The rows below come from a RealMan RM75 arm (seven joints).
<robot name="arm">
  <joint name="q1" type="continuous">
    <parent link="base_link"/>
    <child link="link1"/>
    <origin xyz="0 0 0.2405" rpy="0 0 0"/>
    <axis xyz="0 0 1"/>
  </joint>
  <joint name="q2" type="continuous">
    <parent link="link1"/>
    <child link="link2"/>
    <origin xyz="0 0 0" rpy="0 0 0"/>
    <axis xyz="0 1 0"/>
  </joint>
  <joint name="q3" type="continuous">
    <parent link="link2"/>
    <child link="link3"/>
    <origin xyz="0 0 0.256" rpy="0 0 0"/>
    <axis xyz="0 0 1"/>
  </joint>
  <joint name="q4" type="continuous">
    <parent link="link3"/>
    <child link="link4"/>
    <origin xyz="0 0 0" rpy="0 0 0"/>
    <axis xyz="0 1 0"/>
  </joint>
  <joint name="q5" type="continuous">
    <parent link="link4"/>
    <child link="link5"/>
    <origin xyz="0 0 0.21" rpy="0 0 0"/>
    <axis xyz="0 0 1"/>
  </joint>
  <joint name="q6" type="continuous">
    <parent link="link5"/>
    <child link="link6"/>
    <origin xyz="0 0 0" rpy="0 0 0"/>
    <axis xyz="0 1 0"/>
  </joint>
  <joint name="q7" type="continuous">
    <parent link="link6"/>
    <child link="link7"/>
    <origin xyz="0 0 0.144" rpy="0 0 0"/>
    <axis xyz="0 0 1"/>
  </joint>
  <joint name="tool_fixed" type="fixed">
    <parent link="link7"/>
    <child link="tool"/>
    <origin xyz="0 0 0" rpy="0 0 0"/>
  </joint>
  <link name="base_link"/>
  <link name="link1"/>
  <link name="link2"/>
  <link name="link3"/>
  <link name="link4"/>
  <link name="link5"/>
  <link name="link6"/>
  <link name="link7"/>
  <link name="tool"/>
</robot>
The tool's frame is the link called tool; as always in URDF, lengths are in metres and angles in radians. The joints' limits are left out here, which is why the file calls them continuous.
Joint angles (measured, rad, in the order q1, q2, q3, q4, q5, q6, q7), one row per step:
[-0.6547 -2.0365 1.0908 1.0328 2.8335 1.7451 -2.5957]
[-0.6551 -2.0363 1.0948 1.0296 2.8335 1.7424 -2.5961]
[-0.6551 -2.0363 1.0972 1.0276 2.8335 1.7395 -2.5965]
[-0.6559 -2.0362 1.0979 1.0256 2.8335 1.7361 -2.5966]
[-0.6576 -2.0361 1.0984 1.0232 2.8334 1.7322 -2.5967]
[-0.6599 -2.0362 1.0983 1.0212 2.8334 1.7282 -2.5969]
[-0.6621 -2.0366 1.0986 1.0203 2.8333 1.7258 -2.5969]
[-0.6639 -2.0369 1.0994 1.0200 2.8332 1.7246 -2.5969]
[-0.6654 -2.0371 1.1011 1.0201 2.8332 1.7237 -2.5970]
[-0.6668 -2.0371 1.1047 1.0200 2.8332 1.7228 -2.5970]
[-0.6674 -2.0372 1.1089 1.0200 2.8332 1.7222 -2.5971]
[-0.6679 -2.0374 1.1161 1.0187 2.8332 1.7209 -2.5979]
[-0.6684 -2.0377 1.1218 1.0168 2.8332 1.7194 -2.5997]
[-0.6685 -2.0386 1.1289 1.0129 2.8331 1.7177 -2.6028]
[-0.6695 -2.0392 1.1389 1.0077 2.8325 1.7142 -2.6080]
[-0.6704 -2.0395 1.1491 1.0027 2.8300 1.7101 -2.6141]
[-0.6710 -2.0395 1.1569 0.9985 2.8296 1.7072 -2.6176]
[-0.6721 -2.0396 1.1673 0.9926 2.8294 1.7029 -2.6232]
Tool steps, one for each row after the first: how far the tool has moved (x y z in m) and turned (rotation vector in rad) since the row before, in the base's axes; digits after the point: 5 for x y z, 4 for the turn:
[-0.00026 0.00001 -0.00068 -0.0022 0.0023 -0.0009]
[-0.00026 0.00010 -0.00047 -0.0003 0.0014 -0.0008]
[-0.00008 0.00044 -0.00028 0.0012 0.0006 -0.0014]
[0.00016 0.00071 -0.00032 0.0015 0.0004 -0.0022]
[0.00042 0.00093 -0.00030 0.0022 0.0001 -0.0028]
[0.00065 0.00077 -0.00032 0.0010 -0.0001 -0.0030]
[0.00063 0.00056 -0.00025 0.0001 0.0002 -0.0026]
[0.00060 0.00048 -0.00022 -0.0005 0.0009 -0.0028]
[0.00057 0.00040 -0.00033 -0.0019 0.0021 -0.0035]
[0.00036 0.00012 -0.00042 -0.0025 0.0023 -0.0028]
[0.00024 -0.00007 -0.00089 -0.0044 0.0039 -0.0028]
[0.00011 -0.00009 -0.00087 -0.0030 0.0030 -0.0010]
[-0.00017 -0.00055 -0.00150 -0.0046 0.0032 0.0013]
[0.00000 -0.00027 -0.00183 -0.0045 0.0048 0.0008]
[0.00015 -0.00015 -0.00185 -0.0033 0.0034 0.0008]
[-0.00019 -0.00022 -0.00123 -0.0035 0.0042 0.0003]
[-0.00024 -0.00022 -0.00167 -0.0039 0.0060 0.0009]

